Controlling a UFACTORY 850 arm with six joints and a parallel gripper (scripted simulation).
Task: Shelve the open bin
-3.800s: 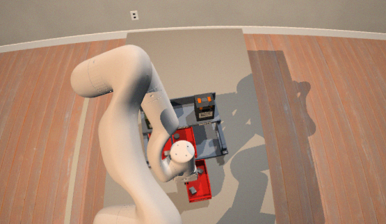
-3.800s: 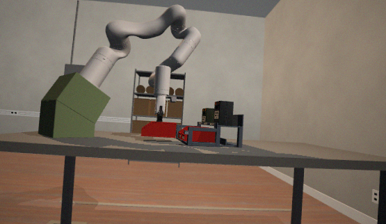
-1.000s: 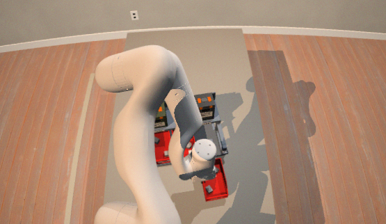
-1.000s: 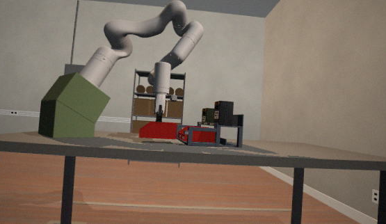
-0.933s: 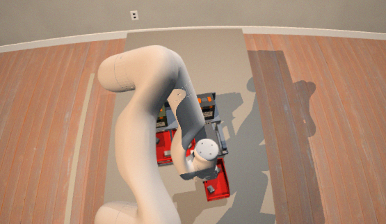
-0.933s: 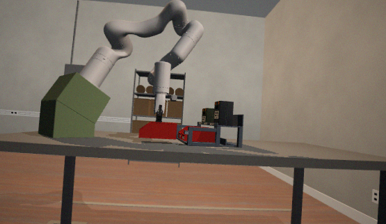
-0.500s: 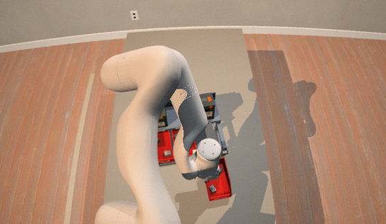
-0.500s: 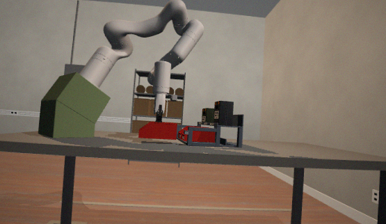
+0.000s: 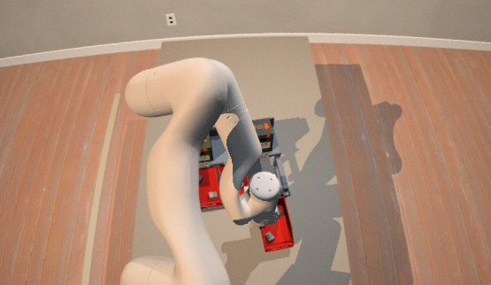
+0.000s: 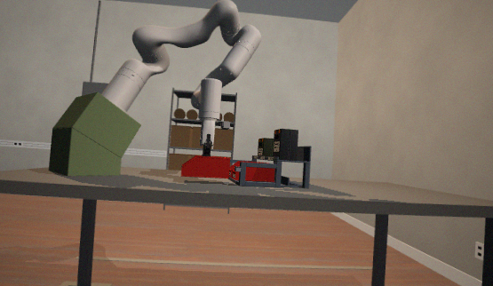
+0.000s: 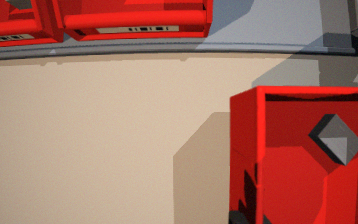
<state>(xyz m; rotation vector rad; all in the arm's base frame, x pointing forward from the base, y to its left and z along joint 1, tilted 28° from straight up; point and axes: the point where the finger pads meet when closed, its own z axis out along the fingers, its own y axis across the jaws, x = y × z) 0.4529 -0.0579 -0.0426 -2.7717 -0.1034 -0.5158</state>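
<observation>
Now: hand 5 cm to the left of the red bin and 2 cm above it. Round my hand: grey part 6 cm ahead, 6 cm to the right, 5 cm below; then grey shelf 23 cm ahead, 10 cm to the left, 2 cm below.
</observation>
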